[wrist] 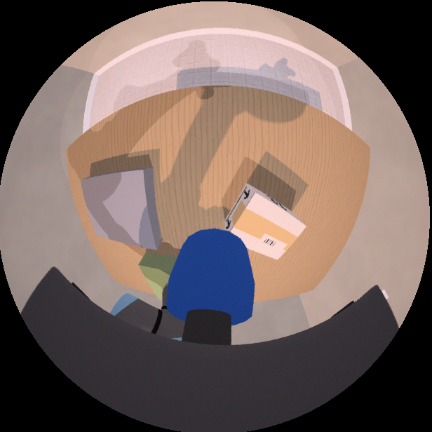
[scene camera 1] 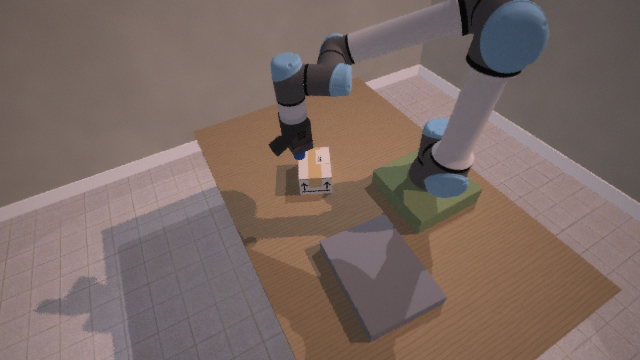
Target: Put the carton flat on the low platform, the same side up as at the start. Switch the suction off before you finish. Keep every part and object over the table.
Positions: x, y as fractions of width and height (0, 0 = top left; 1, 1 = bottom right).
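Observation:
I see my suction cup (wrist: 0.49, 0.63). I also see a carton (scene camera 1: 0.49, 0.49), and the wrist view shows me the carton (wrist: 0.61, 0.52) too. There is a grey low platform (scene camera 1: 0.61, 0.80) as well, and in the wrist view I see the grey low platform (wrist: 0.28, 0.47) again.

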